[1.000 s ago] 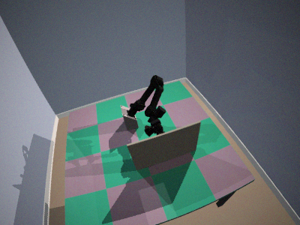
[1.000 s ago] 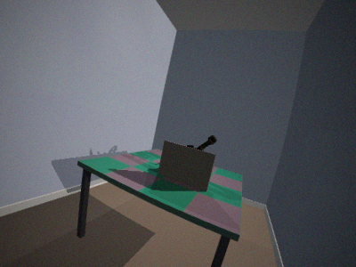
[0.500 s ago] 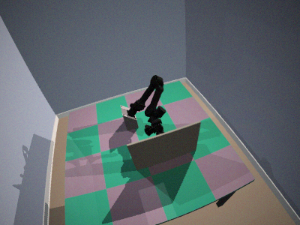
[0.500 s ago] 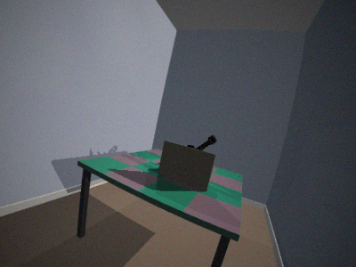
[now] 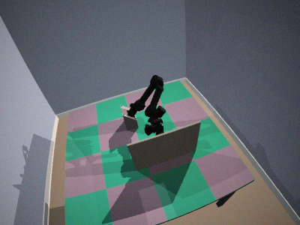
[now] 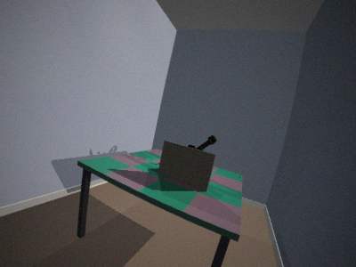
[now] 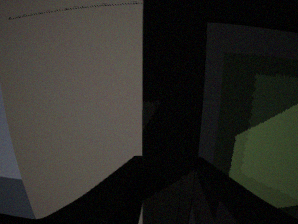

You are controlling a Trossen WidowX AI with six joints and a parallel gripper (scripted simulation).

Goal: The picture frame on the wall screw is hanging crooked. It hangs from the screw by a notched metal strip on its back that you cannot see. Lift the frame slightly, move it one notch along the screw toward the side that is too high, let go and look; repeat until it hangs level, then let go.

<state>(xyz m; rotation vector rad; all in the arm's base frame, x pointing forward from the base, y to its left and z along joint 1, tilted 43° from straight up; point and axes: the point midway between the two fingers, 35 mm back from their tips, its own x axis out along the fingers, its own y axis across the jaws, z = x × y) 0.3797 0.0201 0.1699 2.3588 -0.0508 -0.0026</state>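
Right now my gripper tip is 5 cm above the picture frame and 1 cm short of it. Round my gripper tip: wall panel: 6 cm below, 2 cm ahead, 1 cm to the left.
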